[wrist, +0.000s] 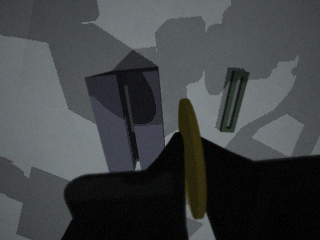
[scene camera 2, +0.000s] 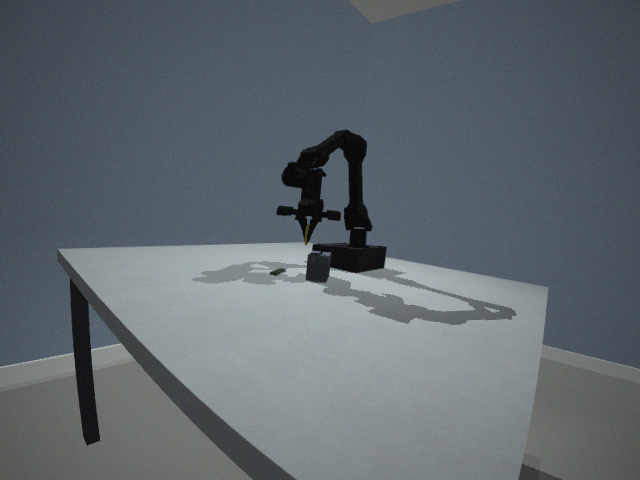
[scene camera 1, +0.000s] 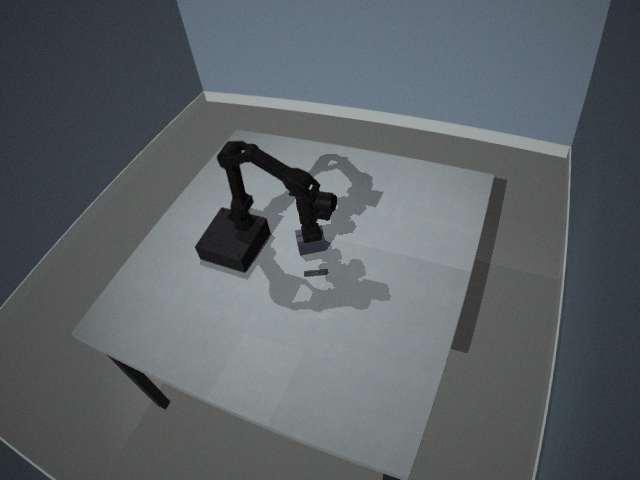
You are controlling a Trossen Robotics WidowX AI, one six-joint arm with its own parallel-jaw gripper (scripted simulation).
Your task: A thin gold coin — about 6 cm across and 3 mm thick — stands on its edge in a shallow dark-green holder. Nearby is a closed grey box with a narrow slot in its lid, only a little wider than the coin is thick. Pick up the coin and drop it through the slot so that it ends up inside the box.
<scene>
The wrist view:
my gripper: 182,137
gold coin: 195,173, held by my gripper
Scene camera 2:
my gripper: 306,242
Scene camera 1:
my gripper: 311,236
</scene>
